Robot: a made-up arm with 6 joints. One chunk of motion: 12 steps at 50 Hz.
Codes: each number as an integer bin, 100 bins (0 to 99) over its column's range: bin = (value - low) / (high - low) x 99, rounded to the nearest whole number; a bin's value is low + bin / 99 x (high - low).
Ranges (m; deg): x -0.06..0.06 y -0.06..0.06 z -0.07..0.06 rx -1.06..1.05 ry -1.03..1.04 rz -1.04..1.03
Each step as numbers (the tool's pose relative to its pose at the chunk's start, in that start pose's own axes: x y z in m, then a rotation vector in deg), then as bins.
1 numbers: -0.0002 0.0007 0.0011 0.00 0.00 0.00
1 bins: 49 50 54 50 49 50
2 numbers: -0.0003 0.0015 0.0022 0.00 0.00 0.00
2 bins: 49 51 55 50 49 50
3 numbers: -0.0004 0.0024 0.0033 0.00 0.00 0.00
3 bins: 49 51 56 50 49 50
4 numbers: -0.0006 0.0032 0.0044 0.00 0.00 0.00
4 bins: 49 52 57 50 49 50
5 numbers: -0.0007 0.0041 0.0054 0.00 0.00 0.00
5 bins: 49 53 57 50 49 50
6 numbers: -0.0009 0.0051 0.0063 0.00 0.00 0.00
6 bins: 49 54 58 50 49 50
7 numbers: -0.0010 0.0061 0.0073 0.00 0.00 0.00
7 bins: 49 55 59 50 49 50
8 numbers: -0.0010 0.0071 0.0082 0.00 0.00 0.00
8 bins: 49 55 60 50 49 50
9 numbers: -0.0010 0.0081 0.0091 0.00 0.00 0.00
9 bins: 49 56 60 50 49 50
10 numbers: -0.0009 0.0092 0.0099 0.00 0.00 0.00
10 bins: 49 57 61 50 49 50
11 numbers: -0.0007 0.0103 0.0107 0.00 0.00 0.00
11 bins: 49 58 61 50 49 50
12 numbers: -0.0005 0.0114 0.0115 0.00 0.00 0.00
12 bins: 49 59 62 50 49 50
